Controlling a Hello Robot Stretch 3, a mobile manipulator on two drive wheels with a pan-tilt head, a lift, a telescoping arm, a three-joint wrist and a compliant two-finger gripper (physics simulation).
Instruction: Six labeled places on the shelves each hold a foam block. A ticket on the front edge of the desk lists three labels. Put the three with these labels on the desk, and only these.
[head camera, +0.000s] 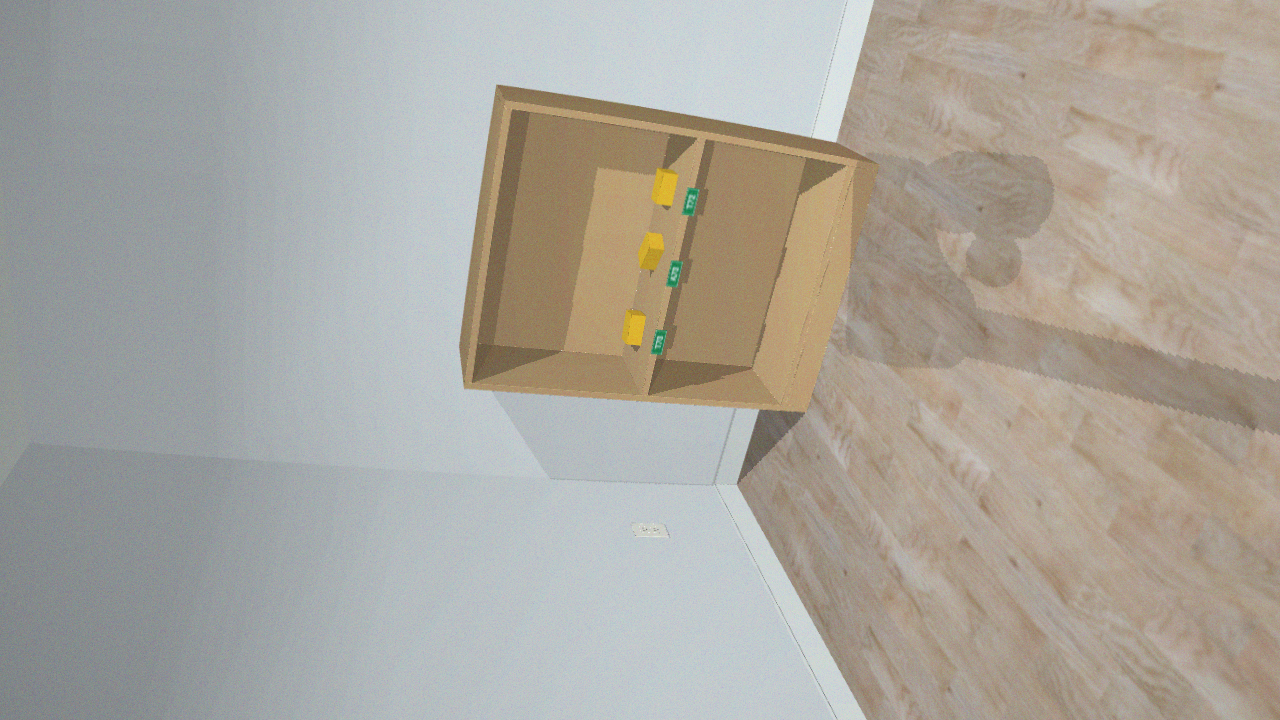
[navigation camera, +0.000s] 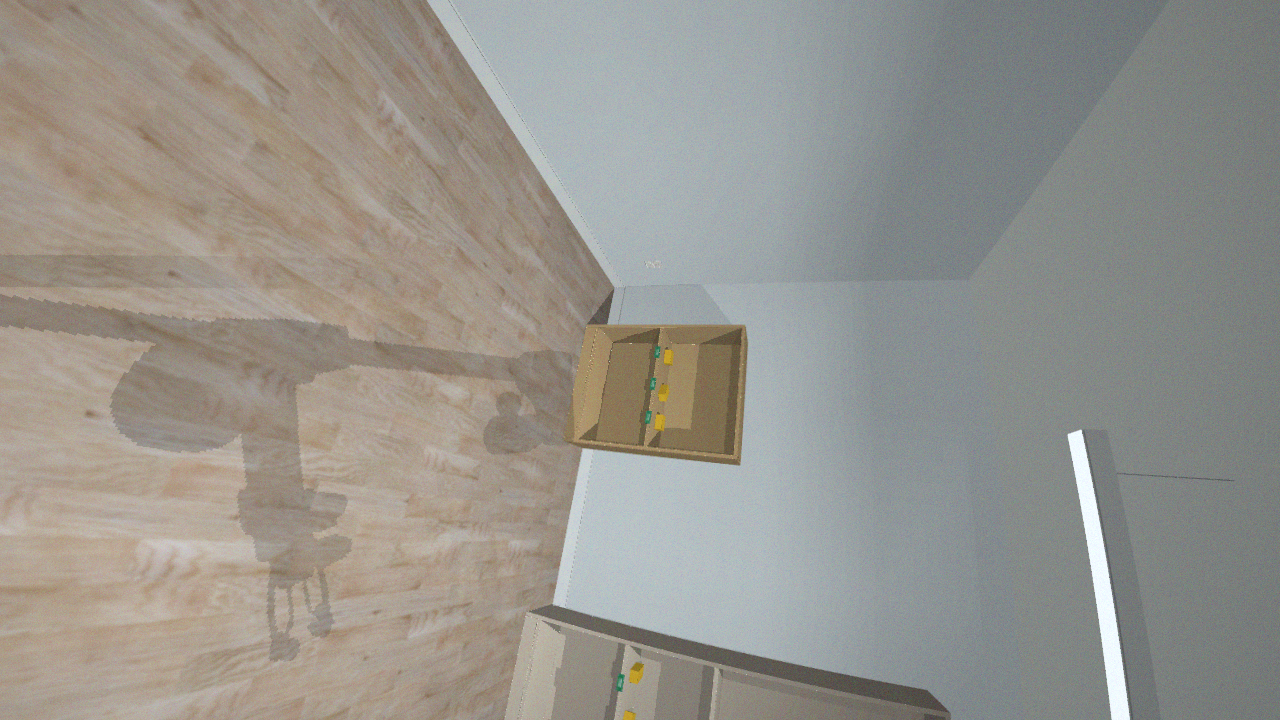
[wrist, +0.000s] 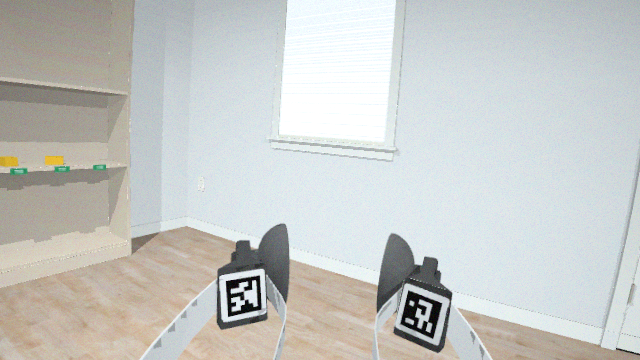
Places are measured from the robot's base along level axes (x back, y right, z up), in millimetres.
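Pixels of known places: gripper, fingertip midpoint: (wrist: 335, 256).
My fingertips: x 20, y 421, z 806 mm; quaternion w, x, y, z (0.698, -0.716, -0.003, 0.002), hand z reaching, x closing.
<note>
Behind a point stands the place of what it marks.
Three yellow foam blocks, one (head camera: 664, 187) @(x -2317, y 508, z 580 mm) (navigation camera: 659, 421) @(x -2319, y 502, z 575 mm), a middle one (head camera: 651, 250) @(x -2378, y 337, z 584 mm) (navigation camera: 663, 392) @(x -2384, y 333, z 581 mm) and one (head camera: 633, 327) @(x -2506, y 124, z 580 mm) (navigation camera: 668, 356) @(x -2508, y 116, z 577 mm), stand on the wooden shelf unit (head camera: 486, 223) @(x -2285, y 344, z 1060 mm) (navigation camera: 742, 394) @(x -2384, y 319, z 1060 mm). Green labels (head camera: 691, 201) @(x -2228, y 461, z 530 mm) (head camera: 674, 273) @(x -2316, y 273, z 532 mm) (head camera: 658, 341) @(x -2403, y 86, z 534 mm) sit on the board's edge; their text is too small to read surely. The grey shelf unit (navigation camera: 769, 662) @(x -1895, y 1593, z 1288 mm) (wrist: 120, 210) @(x -1436, y 2234, z 289 mm) holds yellow blocks (wrist: 9, 161) @(x -1710, y 1694, z 639 mm) (wrist: 54, 160) @(x -1606, y 1882, z 637 mm); no block shows above its right label (wrist: 99, 167) @(x -1430, y 2034, z 596 mm). My gripper (wrist: 335, 256) @(x 20, y 422, z 806 mm) is open and empty, away from both shelves. The desk and ticket do not show.
A window (wrist: 337, 70) @(x -73, y 2358, z 1269 mm) is in the wall, with a door edge (wrist: 631, 300) @(x 1367, y 1630, z 252 mm) at far right in the wrist view. The robot's shadow (navigation camera: 268, 394) @(x -614, y 115, z 0 mm) falls on the wooden floor (head camera: 1074, 537) @(x -1314, y -259, z 1 mm). A wall outlet (head camera: 649, 530) @(x -2736, y -518, z 403 mm) is near the room's corner. A ceiling light (navigation camera: 1099, 573) @(x -1202, y 550, z 2078 mm) hangs overhead.
</note>
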